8 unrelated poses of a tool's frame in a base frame.
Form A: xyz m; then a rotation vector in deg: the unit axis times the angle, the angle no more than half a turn.
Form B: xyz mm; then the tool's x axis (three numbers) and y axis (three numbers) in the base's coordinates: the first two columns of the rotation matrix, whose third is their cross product. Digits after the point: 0 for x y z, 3 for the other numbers.
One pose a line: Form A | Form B
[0.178 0.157 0.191 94.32 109.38 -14.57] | [178 157 191 -0.052 0.834 -0.549 0.949 0.213 0.233]
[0.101 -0.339 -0.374 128.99 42.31 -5.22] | [101 -339 -374 0.831 0.481 -0.280 0.535 -0.551 0.641]
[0.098 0.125 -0.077 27.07 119.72 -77.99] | [98 125 -77 -0.760 -0.025 -0.649 0.584 0.412 -0.699]
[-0.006 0.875 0.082 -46.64 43.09 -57.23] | [-6 875 82 0.353 -0.921 -0.166 0.414 0.313 -0.855]
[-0.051 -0.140 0.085 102.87 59.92 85.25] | [-51 -140 85 0.072 0.849 0.524 0.205 -0.526 0.825]
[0.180 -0.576 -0.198 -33.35 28.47 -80.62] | [180 -576 -198 0.105 -0.994 0.019 0.762 0.068 -0.644]
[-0.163 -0.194 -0.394 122.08 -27.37 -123.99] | [-163 -194 -394 -0.038 -0.263 -0.964 -0.168 -0.949 0.265]
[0.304 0.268 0.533 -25.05 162.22 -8.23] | [304 268 533 -0.917 -0.309 -0.251 -0.282 0.949 -0.138]
